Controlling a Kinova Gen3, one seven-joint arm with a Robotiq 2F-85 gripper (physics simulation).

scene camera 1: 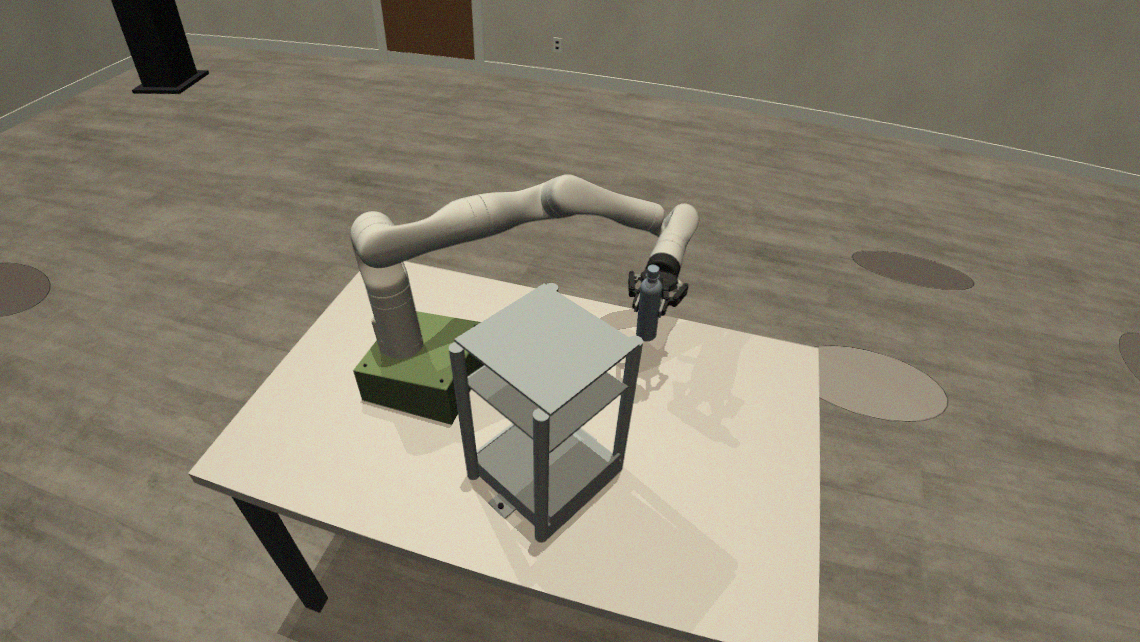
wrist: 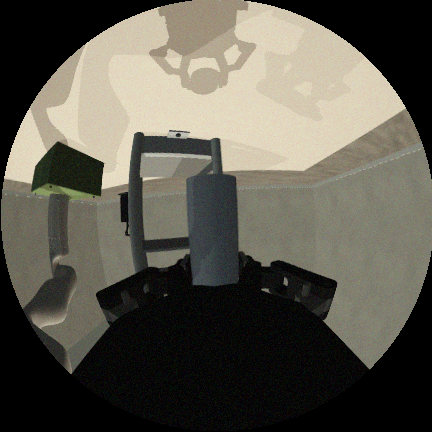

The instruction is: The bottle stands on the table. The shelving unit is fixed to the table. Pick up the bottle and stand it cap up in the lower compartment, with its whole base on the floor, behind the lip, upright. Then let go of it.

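Seen in the pictures: gripper, fingertip midpoint: point(scene camera 1: 647, 311) point(wrist: 214, 261); arm's base, link origin: point(scene camera 1: 403, 345) point(wrist: 58, 195).
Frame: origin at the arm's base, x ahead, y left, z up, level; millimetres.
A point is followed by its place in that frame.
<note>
The grey-blue bottle point(scene camera 1: 647, 312) {z 157, x 540, y 8 mm} point(wrist: 213, 227) {z 113, x 551, y 54 mm} is upright, cap up, in the air beyond the shelving unit's right rear side in the scene view. My gripper point(scene camera 1: 650, 303) {z 151, x 540, y 16 mm} point(wrist: 214, 261) {z 151, x 540, y 16 mm} is shut on the bottle's body, a finger on each side. Its shadow falls on the table point(scene camera 1: 741, 478) {z -103, x 773, y -203 mm} point(wrist: 150, 90) {z -103, x 454, y 31 mm} below. The grey shelving unit point(scene camera 1: 541, 478) {z 119, x 369, y -392 mm} point(wrist: 135, 200) {z 61, x 359, y -73 mm} stands on the table. The lower compartment's floor point(scene camera 1: 510, 458) {z -55, x 286, y -238 mm} shows between its posts. In the wrist view, the dark lip point(wrist: 175, 145) {z -76, x 420, y -142 mm} runs between two posts, and the bottle hides part of the unit.
The green base block point(scene camera 1: 406, 398) {z -50, x 33, y -113 mm} point(wrist: 70, 170) {z -39, x 163, y 16 mm} stands left of the unit, with the arm point(scene camera 1: 478, 208) {z 317, x 175, y 102 mm} reaching over behind it. The unit's top board point(scene camera 1: 550, 342) {z 278, x 364, y -230 mm} and middle shelf point(scene camera 1: 510, 394) {z 172, x 298, y -261 mm} point(wrist: 167, 244) {z 166, x 371, y -174 mm} lie above the lower compartment. A small plate point(scene camera 1: 500, 505) {z -95, x 279, y -325 mm} point(wrist: 178, 134) {z -95, x 435, y -126 mm} sits beside the unit's base.
</note>
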